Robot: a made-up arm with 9 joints. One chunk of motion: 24 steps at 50 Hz.
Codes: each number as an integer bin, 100 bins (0 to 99) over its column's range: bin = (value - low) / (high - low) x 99, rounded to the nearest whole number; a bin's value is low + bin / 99 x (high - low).
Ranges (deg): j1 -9..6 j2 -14..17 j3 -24..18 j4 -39..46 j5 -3..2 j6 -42..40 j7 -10..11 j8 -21..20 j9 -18..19
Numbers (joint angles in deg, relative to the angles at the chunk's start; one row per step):
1: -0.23 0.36 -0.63 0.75 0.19 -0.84 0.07 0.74 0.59
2: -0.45 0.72 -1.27 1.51 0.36 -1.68 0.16 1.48 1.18
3: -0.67 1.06 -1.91 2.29 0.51 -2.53 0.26 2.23 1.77
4: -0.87 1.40 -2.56 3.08 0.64 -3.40 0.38 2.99 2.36
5: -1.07 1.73 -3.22 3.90 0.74 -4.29 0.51 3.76 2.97
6: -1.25 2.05 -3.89 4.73 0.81 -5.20 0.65 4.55 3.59
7: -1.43 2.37 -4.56 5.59 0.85 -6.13 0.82 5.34 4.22
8: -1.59 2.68 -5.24 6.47 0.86 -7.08 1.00 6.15 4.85
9: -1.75 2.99 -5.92 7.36 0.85 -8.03 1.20 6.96 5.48
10: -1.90 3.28 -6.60 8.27 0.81 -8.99 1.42 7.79 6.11
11: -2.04 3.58 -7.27 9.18 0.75 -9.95 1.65 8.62 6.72
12: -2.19 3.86 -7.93 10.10 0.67 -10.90 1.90 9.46 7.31
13: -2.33 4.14 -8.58 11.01 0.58 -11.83 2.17 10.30 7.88
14: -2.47 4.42 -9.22 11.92 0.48 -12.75 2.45 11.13 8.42
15: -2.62 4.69 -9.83 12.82 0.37 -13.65 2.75 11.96 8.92
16: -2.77 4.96 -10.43 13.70 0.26 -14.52 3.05 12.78 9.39
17: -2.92 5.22 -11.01 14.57 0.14 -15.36 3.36 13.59 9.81
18: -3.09 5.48 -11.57 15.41 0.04 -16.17 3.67 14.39 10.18
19: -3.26 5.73 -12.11 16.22 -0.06 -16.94 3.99 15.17 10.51
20: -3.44 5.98 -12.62 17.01 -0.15 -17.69 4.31 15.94 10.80
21: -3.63 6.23 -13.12 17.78 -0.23 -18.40 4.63 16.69 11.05
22: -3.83 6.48 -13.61 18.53 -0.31 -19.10 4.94 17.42 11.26
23: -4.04 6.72 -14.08 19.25 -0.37 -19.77 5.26 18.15 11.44
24: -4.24 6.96 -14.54 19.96 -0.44 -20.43 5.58 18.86 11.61
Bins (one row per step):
1: 58 46 55 46 63 50 47 52 50
2: 56 47 54 47 67 49 48 54 51
3: 55 48 52 48 69 48 48 56 53
4: 54 49 51 49 72 47 49 58 54
5: 52 50 49 50 74 46 50 60 56
6: 51 51 47 51 75 44 50 62 58
7: 50 52 46 52 76 43 51 64 59
8: 49 53 44 53 76 42 52 66 61
9: 48 54 43 54 76 41 53 68 63
10: 47 55 41 55 75 40 54 70 65
11: 46 56 39 56 74 39 55 72 66
12: 45 57 38 57 73 38 56 74 68
13: 44 58 36 58 71 36 57 76 69
14: 43 59 35 59 69 35 59 78 71
15: 42 60 33 60 67 34 60 80 72
16: 41 61 32 61 65 33 62 82 73
17: 40 61 31 62 62 32 63 84 74
18: 39 62 29 63 60 31 64 85 75
19: 38 63 28 64 58 30 66 87 76
20: 37 64 27 65 56 29 67 89 77
21: 35 65 26 66 55 28 69 91 78
22: 34 65 24 67 53 28 70 93 78
23: 33 66 23 68 52 27 72 95 79
24: 31 67 22 69 51 26 73 96 79

